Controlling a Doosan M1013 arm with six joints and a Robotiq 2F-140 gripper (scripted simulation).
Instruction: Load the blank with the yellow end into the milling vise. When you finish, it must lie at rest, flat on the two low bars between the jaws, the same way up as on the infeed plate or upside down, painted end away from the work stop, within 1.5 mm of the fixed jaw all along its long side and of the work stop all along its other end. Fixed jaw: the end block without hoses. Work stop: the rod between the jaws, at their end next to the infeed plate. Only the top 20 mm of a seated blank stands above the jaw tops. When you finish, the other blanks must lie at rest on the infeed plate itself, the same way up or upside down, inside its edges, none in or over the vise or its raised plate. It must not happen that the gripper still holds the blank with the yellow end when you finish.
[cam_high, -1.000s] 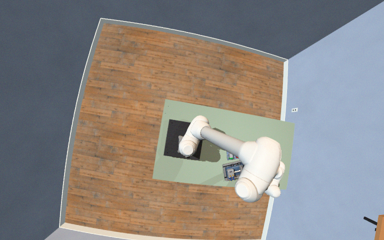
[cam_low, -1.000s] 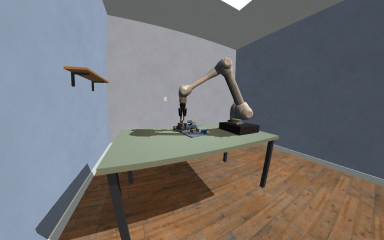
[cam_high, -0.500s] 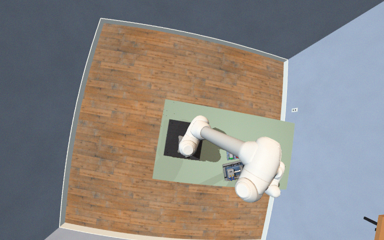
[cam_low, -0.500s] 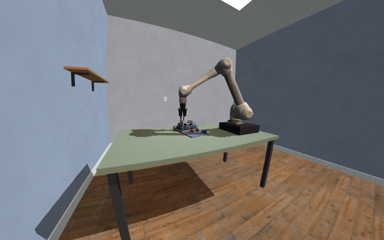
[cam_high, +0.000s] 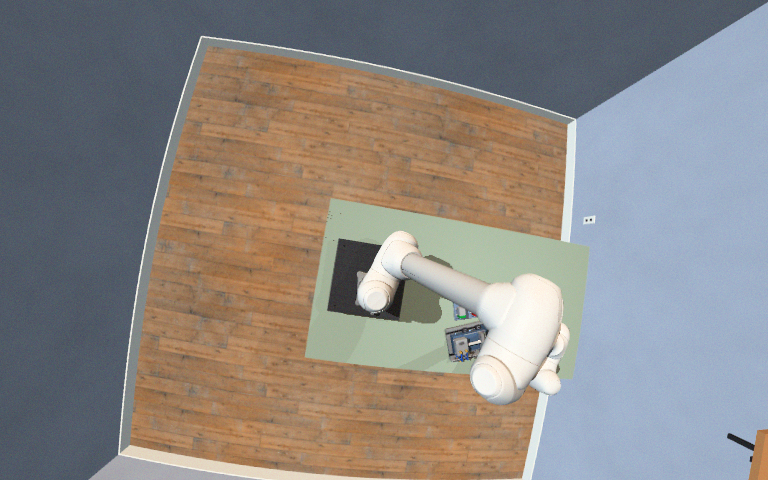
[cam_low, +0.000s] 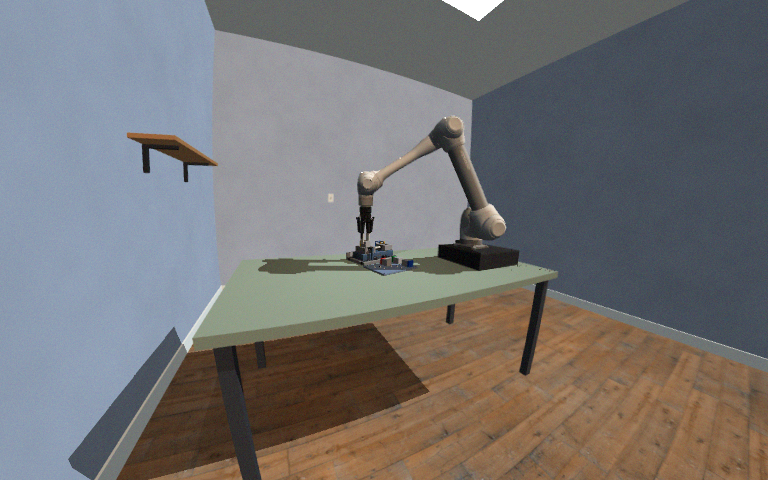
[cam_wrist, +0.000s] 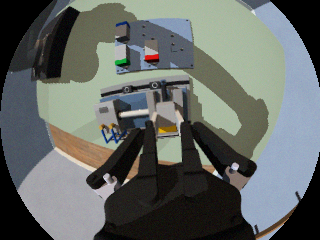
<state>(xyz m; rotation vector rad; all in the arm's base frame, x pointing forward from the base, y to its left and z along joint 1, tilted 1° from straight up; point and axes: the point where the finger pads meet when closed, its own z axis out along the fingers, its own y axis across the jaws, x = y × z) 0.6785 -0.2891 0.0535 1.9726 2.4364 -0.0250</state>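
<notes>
Right now my hand is 30 mm above the blank with yellow end. Round my hand: red-ended blank (60 mm behind, 170 mm to the left, 120 mm below); then green-ended blank (150 mm behind, 150 mm to the left, 120 mm below); then blue infeed plate (60 mm behind, 210 mm to the left, 140 mm below).
</notes>
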